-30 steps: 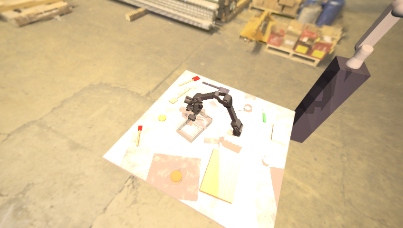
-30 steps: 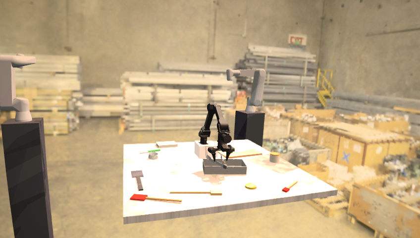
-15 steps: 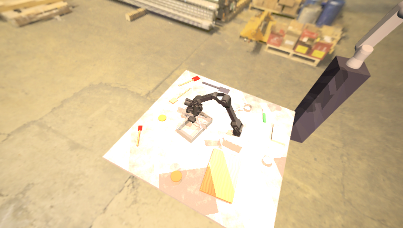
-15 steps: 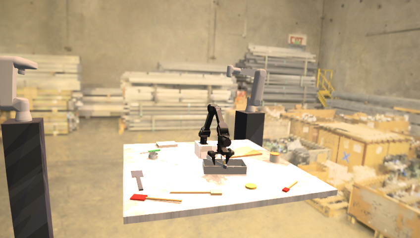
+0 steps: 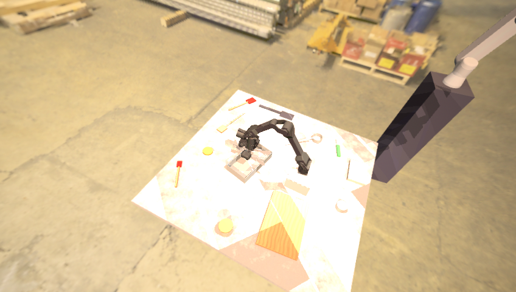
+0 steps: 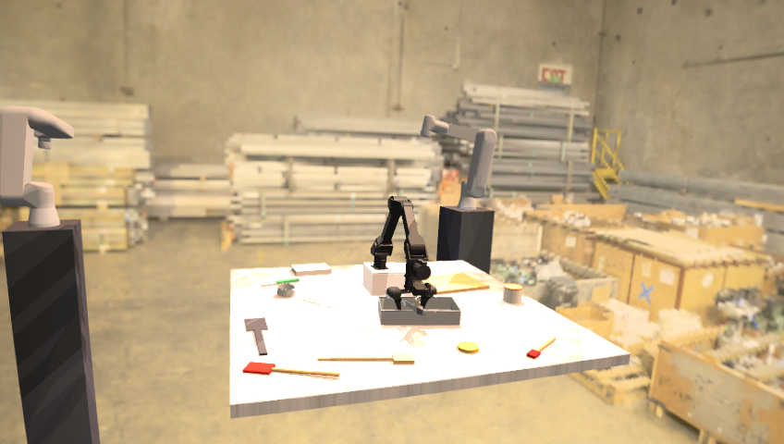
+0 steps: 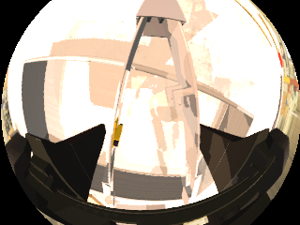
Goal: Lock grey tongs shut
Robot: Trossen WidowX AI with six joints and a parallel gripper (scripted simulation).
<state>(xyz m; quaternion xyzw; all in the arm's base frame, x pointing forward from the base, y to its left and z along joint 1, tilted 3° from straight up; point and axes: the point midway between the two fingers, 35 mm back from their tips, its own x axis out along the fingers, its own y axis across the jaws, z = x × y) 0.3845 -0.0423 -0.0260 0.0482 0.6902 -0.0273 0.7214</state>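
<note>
Right now my gripper tip is 4 cm to the right of the roasting tin and 2 cm past it. The rest, counted from my gripper tip: small red brush (41 cm ahead, 28 cm to the left, 3 cm below); then dark spatula (56 cm to the right, 7 cm behind, 3 cm below); then wooden board (38 cm to the left, 35 cm behind, 2 cm below).
</note>
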